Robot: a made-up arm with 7 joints.
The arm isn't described. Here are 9 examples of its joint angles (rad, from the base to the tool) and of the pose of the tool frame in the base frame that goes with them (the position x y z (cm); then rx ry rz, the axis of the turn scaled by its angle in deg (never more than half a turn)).
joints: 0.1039 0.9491 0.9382 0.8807 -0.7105 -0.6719 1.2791
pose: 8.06 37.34 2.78 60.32 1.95 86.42
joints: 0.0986 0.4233 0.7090 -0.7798 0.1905 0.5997 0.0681
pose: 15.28 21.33 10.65 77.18 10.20 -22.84
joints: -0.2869 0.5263 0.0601 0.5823 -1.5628 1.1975 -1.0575
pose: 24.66 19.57 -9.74 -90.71 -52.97 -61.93
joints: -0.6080 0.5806 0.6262 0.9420 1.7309 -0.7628 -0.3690
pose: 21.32 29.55 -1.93 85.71 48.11 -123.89
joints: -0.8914 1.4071 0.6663 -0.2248 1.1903 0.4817 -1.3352
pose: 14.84 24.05 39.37 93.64 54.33 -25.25
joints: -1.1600 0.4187 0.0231 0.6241 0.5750 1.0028 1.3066
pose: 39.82 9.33 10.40 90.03 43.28 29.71
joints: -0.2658 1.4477 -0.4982 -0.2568 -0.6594 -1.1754 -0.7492
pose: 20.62 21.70 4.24 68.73 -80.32 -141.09
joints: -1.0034 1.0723 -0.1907 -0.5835 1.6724 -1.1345 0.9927
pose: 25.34 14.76 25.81 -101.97 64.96 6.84
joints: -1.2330 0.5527 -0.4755 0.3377 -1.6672 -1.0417 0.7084
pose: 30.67 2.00 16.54 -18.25 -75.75 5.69
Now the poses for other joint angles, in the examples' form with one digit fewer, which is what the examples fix.
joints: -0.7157 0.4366 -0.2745 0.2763 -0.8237 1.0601 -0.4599
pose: 33.5 6.5 2.4 -27.1 1.0 -104.7
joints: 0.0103 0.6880 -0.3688 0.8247 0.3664 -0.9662 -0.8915
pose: 6.8 24.8 -12.8 18.0 1.7 -163.7
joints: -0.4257 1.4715 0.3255 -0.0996 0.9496 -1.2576 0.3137
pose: 21.8 29.1 24.3 -128.1 25.3 63.4
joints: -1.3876 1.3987 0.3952 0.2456 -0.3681 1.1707 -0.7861
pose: 19.4 28.9 41.1 47.0 -29.1 -60.5
